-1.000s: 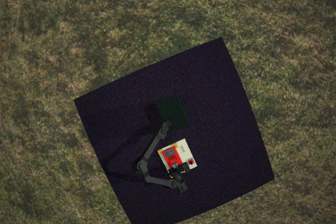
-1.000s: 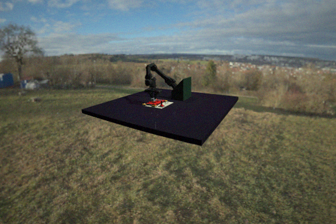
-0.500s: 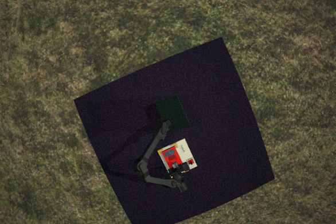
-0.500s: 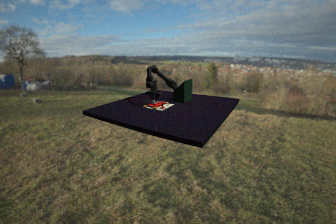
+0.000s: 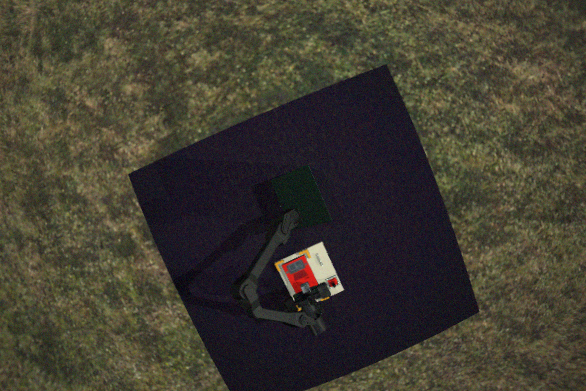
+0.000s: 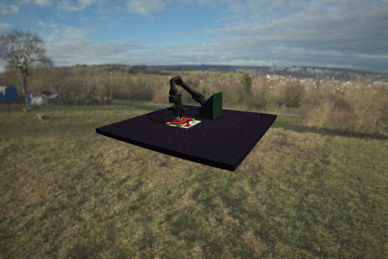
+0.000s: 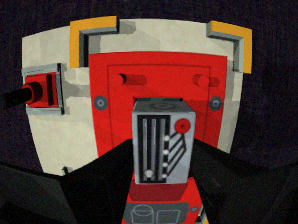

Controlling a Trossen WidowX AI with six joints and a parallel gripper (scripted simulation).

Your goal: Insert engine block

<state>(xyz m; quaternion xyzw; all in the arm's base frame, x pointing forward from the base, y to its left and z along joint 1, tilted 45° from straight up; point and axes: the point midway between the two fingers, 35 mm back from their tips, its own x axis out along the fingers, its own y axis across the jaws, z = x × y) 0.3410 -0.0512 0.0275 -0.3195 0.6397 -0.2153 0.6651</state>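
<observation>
Now: gripper tip 10 mm above the grey engine block.
</observation>
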